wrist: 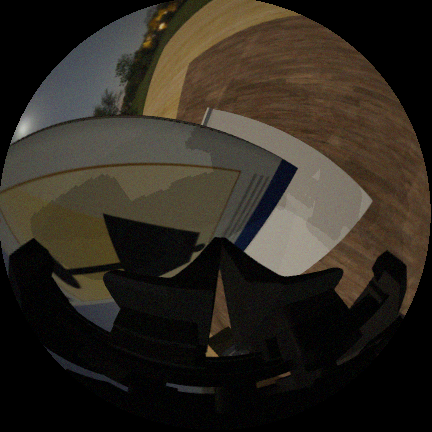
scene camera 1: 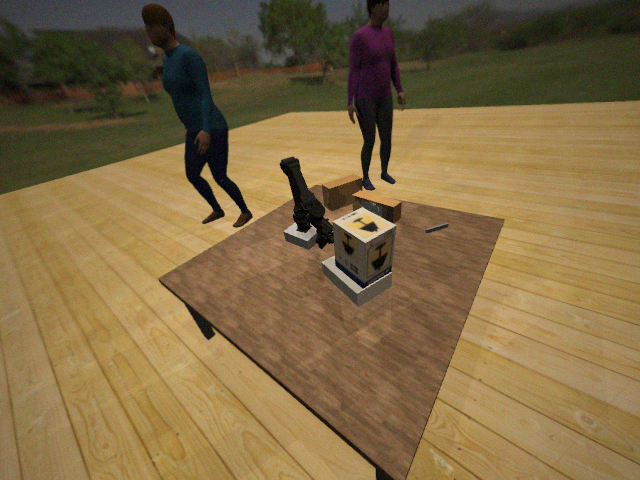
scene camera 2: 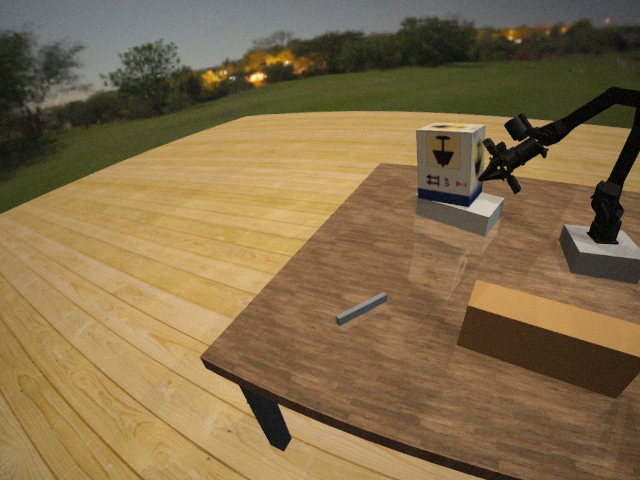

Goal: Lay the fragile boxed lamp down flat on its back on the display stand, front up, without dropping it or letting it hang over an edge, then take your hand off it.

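Seen in the pictures: gripper, fingertip midpoint: point(wrist: 218, 242) point(scene camera 2: 478, 180); arm's base, origin of the base link: point(scene camera 1: 304, 228) point(scene camera 2: 602, 238).
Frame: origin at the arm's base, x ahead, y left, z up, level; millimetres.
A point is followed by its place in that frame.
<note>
The boxed lamp point(scene camera 1: 364, 248) {z 205, x 481, y -320 mm} point(scene camera 2: 449, 162) {z 144, x 447, y -138 mm} point(wrist: 120, 181) is a white and yellow carton with a blue band at its bottom. It stands upright on the low white display stand point(scene camera 1: 353, 288) {z 3, x 432, y -325 mm} point(scene camera 2: 466, 216) {z -16, x 381, y -105 mm} point(wrist: 322, 193) {z 3, x 289, y -221 mm} in the middle of the table. My gripper point(scene camera 1: 327, 236) point(scene camera 2: 482, 177) {z 78, x 345, y -177 mm} point(wrist: 218, 242) {z 78, x 345, y -177 mm} is shut with nothing between the fingers. Its tips sit at the box's side facing the arm, low down near the blue band. I cannot tell whether they touch it.
Two brown cardboard boxes point(scene camera 1: 341, 190) {z 55, x 45, y 402 mm} point(scene camera 1: 377, 204) {z 33, x 313, y 316 mm} lie behind the stand; one shows in scene camera 2 point(scene camera 2: 513, 324) {z 33, x 357, y 388 mm}. A small grey bar point(scene camera 1: 436, 228) {z -52, x 641, y 289 mm} point(scene camera 2: 361, 308) {z -46, x 642, y 308 mm} lies on the wooden table point(scene camera 1: 294, 333) {z -66, x 292, y -553 mm} point(scene camera 2: 366, 381) {z -66, x 600, y 473 mm}. Two people point(scene camera 1: 191, 110) point(scene camera 1: 372, 86) are on the deck beyond.
</note>
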